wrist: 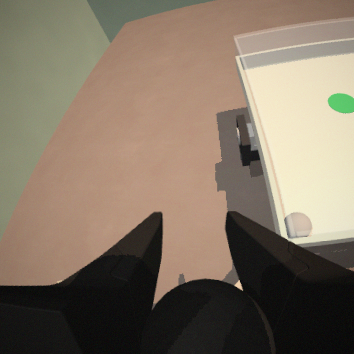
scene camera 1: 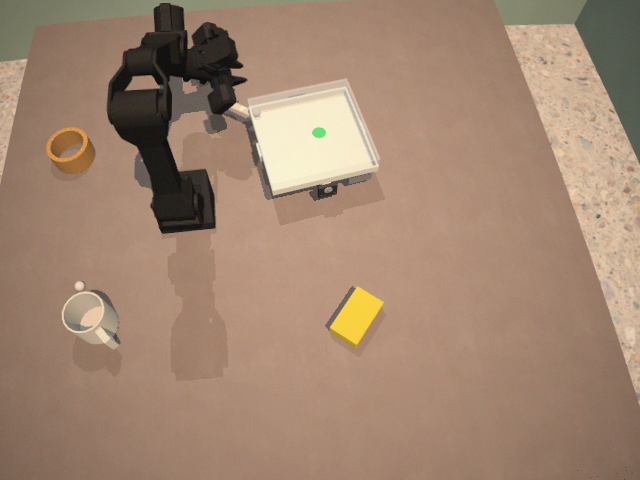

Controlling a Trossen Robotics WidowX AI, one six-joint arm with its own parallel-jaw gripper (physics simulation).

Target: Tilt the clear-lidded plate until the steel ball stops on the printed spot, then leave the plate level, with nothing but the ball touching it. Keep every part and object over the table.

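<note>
The clear-lidded cream plate (scene camera 1: 305,162) (wrist: 312,160) stands raised on a mount; its exact tilt is hard to tell. The steel ball (scene camera 1: 256,112) (wrist: 298,225) is inside at the plate's back left corner in the scene view, away from the green printed spot (scene camera 1: 318,132) (wrist: 342,103). A pale rod (scene camera 1: 238,112) runs from that corner side to a black knob (scene camera 1: 221,97) (wrist: 206,315). My gripper (scene camera 1: 241,72) (wrist: 193,219) is shut on the black knob, which sits deep between the fingers; the fingertips stand apart beyond it.
A dark bracket (scene camera 1: 326,190) shows under the plate's front edge. A yellow block (scene camera 1: 356,316) lies front right of the arm. A pale mug (scene camera 1: 93,322), a small white ball (scene camera 1: 79,285) and an orange ring (scene camera 1: 76,162) are at the left of the table (scene camera 1: 465,310).
</note>
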